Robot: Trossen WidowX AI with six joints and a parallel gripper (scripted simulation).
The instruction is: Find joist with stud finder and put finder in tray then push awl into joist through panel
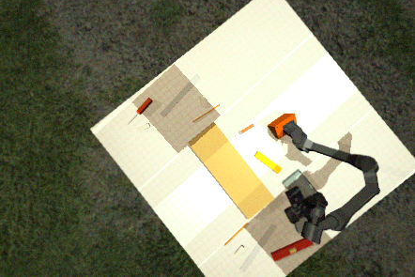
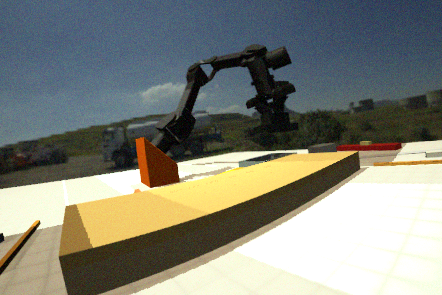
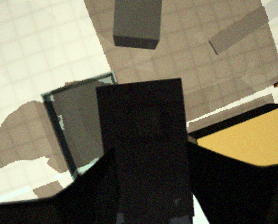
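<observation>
Right now the pale teal tray is 7 cm behind my gripper tip and 11 cm below it. The rest, counted from my gripper tip: yellow bar 1 cm ahead, 21 cm to the right, 12 cm below; then stud finder 1 cm to the left, 2 cm above; then grey block 3 cm ahead, 16 cm to the left, 11 cm below.
</observation>
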